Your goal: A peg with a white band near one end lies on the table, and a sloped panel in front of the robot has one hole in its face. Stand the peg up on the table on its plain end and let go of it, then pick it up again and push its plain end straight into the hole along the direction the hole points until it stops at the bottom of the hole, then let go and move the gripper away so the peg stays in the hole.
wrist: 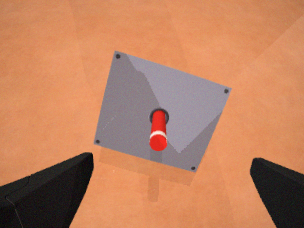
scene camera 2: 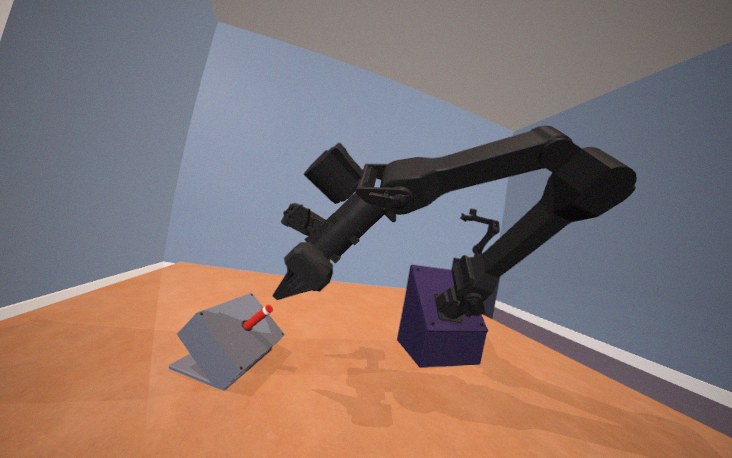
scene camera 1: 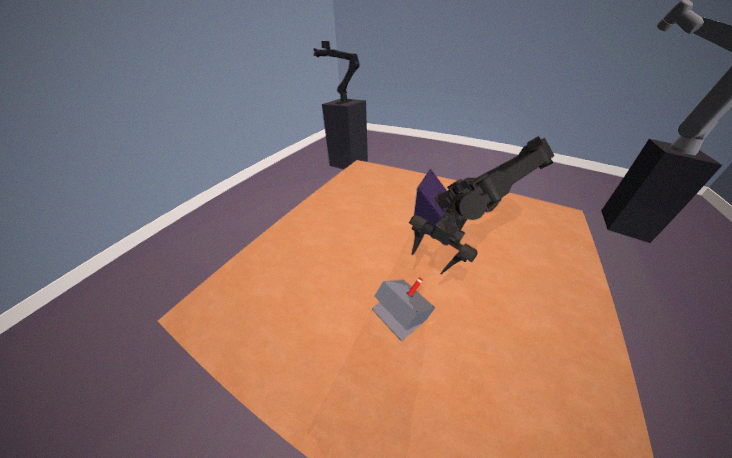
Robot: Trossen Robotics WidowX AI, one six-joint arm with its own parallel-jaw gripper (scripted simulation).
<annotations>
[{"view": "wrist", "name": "my gripper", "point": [173, 164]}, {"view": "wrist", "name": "grey sloped panel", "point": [136, 86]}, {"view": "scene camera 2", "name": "my gripper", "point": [284, 285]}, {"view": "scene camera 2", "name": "grey sloped panel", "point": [216, 340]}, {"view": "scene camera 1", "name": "my gripper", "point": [426, 264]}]
</annotations>
